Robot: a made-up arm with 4 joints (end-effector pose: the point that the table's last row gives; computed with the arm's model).
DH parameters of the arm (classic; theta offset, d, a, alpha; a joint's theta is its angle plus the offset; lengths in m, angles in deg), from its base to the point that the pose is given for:
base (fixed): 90 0.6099 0.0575 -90
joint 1: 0 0.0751 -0.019 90
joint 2: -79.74 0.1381 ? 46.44
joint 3: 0 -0.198 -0.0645 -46.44
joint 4: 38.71 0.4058 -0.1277 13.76
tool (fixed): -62.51 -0.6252 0 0
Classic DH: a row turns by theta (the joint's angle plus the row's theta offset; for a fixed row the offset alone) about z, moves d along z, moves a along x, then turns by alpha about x.
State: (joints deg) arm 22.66 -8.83 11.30 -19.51
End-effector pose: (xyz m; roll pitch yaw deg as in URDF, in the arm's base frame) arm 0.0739 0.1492 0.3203 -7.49 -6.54 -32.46
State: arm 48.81 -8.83 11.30 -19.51
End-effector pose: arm 0.0739 0.0121 0.3095 -30.75 -19.71 -27.07
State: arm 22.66 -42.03 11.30 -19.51
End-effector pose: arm 0.1674 0.0414 0.3653 2.17 -14.89 -65.03
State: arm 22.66 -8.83 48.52 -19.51
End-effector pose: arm 0.1934 0.0562 0.2770 -2.68 -20.58 0.66
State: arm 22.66 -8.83 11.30 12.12
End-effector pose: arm 0.0646 0.0499 0.3588 -15.23 3.12 -3.06
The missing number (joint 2, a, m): 0.3685
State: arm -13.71 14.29 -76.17 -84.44
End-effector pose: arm 0.0834 0.5493 0.5649 -41.69 -15.72 -131.22
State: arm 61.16 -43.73 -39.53 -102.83
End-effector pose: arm 0.4062 -0.0969 0.4708 48.65 1.88 167.79
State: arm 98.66 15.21 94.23 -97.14
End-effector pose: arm 0.1274 -0.1983 0.1898 -29.12 -14.05 2.47
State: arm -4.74 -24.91 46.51 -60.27
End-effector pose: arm 0.2765 0.2451 0.3613 38.96 2.25 -62.24
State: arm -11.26 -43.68 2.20 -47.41
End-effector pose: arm 0.2613 0.2199 0.4337 5.43 22.62 -102.86
